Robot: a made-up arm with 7 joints.
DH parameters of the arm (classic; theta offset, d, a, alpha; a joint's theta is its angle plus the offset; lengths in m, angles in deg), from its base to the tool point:
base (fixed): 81.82 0 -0.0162 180
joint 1: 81.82 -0.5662 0.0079 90
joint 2: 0 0.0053 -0.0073 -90
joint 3: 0 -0.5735 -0.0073 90
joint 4: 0 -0.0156 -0.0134 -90
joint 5: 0 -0.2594 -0.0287 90
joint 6: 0 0.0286 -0.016 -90
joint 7: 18.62 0 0.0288 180
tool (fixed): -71.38 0.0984 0 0
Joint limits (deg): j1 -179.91..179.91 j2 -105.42..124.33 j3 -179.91..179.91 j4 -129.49..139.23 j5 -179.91..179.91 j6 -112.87..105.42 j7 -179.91..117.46
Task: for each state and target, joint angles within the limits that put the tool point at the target. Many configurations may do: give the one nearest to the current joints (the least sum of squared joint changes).
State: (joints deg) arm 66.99 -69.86 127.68 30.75 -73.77 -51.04 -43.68
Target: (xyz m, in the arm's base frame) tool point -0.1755 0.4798 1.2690
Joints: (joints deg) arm 72.68 -25.60 128.34 38.31 -77.77 -65.77 -44.08
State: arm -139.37 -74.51 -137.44 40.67 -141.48 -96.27 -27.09
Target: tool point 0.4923 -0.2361 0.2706
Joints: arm -175.07 -97.94 -160.11 72.92 -159.91 -103.07 -23.50
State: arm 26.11 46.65 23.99 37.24 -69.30 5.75 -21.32
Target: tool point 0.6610 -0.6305 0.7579
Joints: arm 38.86 71.62 23.68 29.14 -69.35 0.58 -22.66
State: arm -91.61 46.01 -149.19 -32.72 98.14 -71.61 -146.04
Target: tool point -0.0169 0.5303 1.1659
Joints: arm -106.52 39.07 -149.02 -35.76 95.83 -84.19 -149.07
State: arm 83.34 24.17 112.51 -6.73 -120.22 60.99 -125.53
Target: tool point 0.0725 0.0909 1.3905
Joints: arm 70.53 -11.23 118.53 -6.19 -113.56 98.95 -114.98
